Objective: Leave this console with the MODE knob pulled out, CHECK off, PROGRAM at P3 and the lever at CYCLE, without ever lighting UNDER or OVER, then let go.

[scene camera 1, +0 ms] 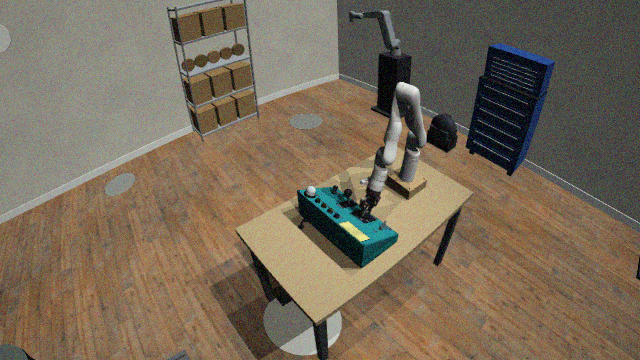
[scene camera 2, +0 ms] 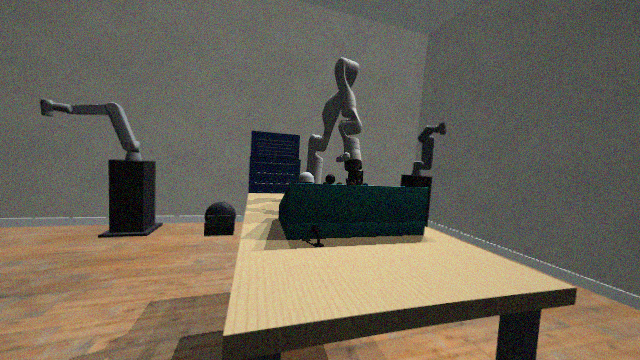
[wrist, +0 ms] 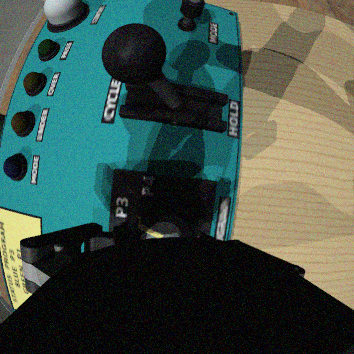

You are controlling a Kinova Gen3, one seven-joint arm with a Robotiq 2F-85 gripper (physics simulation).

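Note:
The teal console [scene camera 1: 327, 231] [scene camera 2: 355, 210] [wrist: 75, 195] stands on the table. My gripper [scene camera 1: 367, 211] [scene camera 2: 354, 182] is shut on the PROGRAM knob [wrist: 167, 230], whose yellow mark partly shows; its exact setting is unclear. The black-balled lever [scene camera 1: 348, 193] [wrist: 134, 53] leans toward CYCLE. The MODE knob [scene camera 1: 335, 189] [wrist: 192, 9] stands out on its stem. The MODE lamp [wrist: 15, 166], UNDER lamp [wrist: 23, 123], OVER lamp [wrist: 35, 83] and PASS lamp [wrist: 48, 49] look dark. The STATUS lamp [scene camera 1: 310, 191] [wrist: 66, 11] is white. The small CHECK switch [scene camera 1: 383, 226] is outside the wrist view; its position is unclear.
A yellow note [scene camera 1: 354, 231] [wrist: 19, 250] lies on the console. The table [scene camera 1: 300, 280] [scene camera 2: 375, 285] carries the arm's wooden base [scene camera 1: 407, 186]. A small black object [scene camera 2: 316, 237] stands beside the console. Shelves, a backpack [scene camera 1: 443, 132] and a blue cabinet [scene camera 1: 510, 107] stand beyond.

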